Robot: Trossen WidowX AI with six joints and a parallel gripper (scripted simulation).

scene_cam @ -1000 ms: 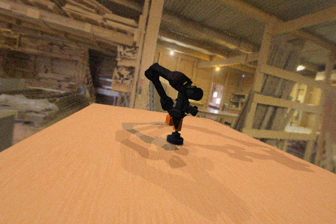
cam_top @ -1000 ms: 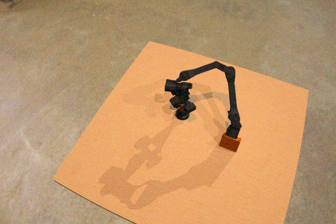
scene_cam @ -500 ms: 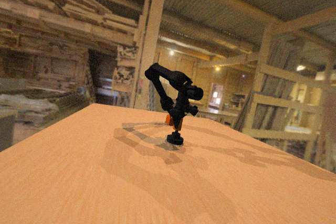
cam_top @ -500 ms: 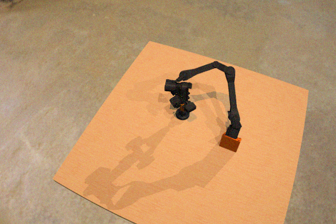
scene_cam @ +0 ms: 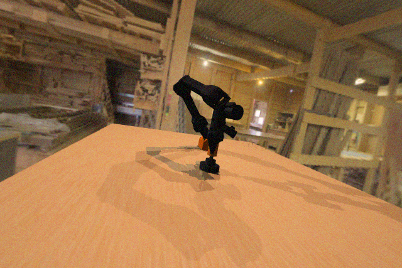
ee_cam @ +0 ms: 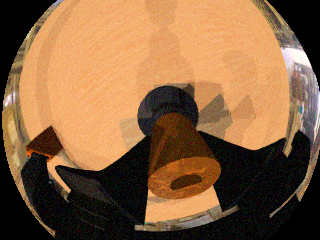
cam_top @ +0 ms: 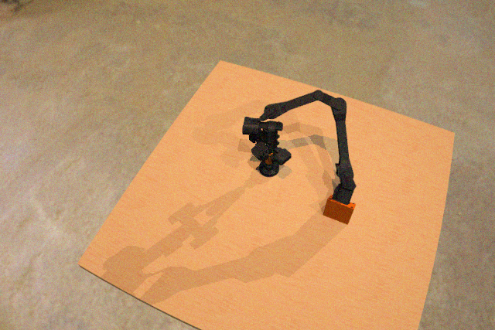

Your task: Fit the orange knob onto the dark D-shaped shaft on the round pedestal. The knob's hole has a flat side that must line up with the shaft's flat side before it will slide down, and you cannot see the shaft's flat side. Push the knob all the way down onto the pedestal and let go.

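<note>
My gripper tip is 2 cm below the orange knob. The rest, counted from my gripper tip: dark round pedestal 4 cm below.
</note>
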